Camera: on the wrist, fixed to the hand. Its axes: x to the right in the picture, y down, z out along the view.
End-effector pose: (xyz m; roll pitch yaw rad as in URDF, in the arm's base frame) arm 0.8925 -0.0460 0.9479 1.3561 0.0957 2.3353
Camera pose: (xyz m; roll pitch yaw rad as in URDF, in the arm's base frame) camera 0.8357 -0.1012 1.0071 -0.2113 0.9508 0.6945
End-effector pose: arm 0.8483 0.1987 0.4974 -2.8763 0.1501 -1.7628
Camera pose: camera 0.7611 0.2153 0.5409 -3.0941 0.1428 -0.2084
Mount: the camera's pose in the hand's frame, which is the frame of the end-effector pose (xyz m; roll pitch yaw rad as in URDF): -0.0062 0.0744 -0.0648 -0.1148 -0.4038 -1.5302
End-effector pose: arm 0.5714 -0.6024 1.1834 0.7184 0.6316 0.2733
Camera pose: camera 0.5401 -0.5087 1.1872 -0.7465 0.2748 -1.4564
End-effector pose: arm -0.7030 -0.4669 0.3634 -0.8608 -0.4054 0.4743
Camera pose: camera -0.6732 -0.4523 0.2703 0.8185 -1.0982 -1.9450
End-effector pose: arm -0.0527 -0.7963 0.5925 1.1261 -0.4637 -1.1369
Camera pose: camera 0.0197 -0.7373 0.6249 0.5110 0.6114 -2.2946
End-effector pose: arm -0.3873 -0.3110 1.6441 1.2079 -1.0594 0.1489
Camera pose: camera -0.4434 -0.2314 1.6615 1.1054 0.3253 -0.6722
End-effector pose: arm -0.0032 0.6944 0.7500 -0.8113 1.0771 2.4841
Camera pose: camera 0.0652 0.6362 0.7087 -1.4878 -0.4237 2.0927
